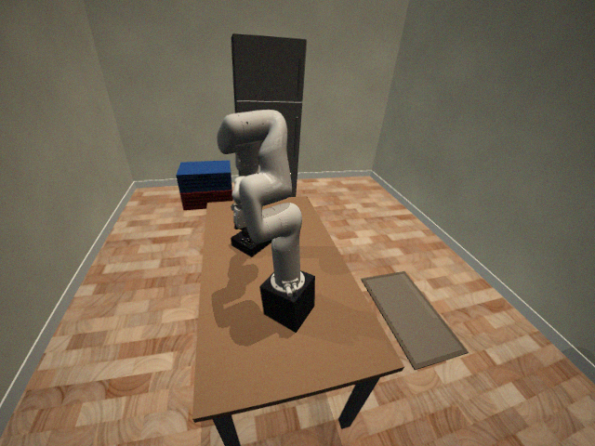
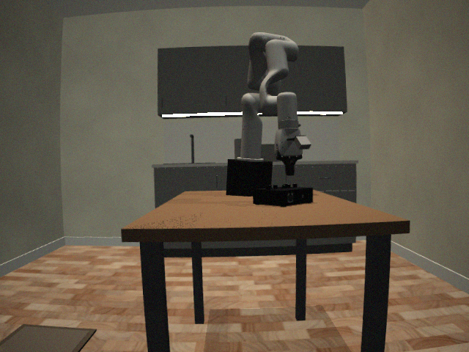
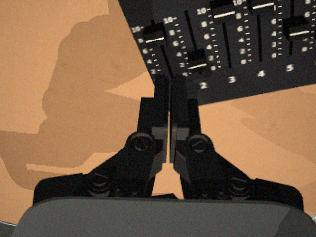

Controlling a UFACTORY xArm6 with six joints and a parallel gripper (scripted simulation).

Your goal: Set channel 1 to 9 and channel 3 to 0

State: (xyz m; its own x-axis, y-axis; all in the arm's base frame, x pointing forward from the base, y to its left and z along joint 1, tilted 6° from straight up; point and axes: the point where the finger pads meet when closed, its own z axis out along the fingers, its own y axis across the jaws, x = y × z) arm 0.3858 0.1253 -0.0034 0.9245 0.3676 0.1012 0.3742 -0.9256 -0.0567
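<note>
My gripper is now 5 cm above the fader cap, 2 cm to the right of it and 1 cm short of it.
</note>
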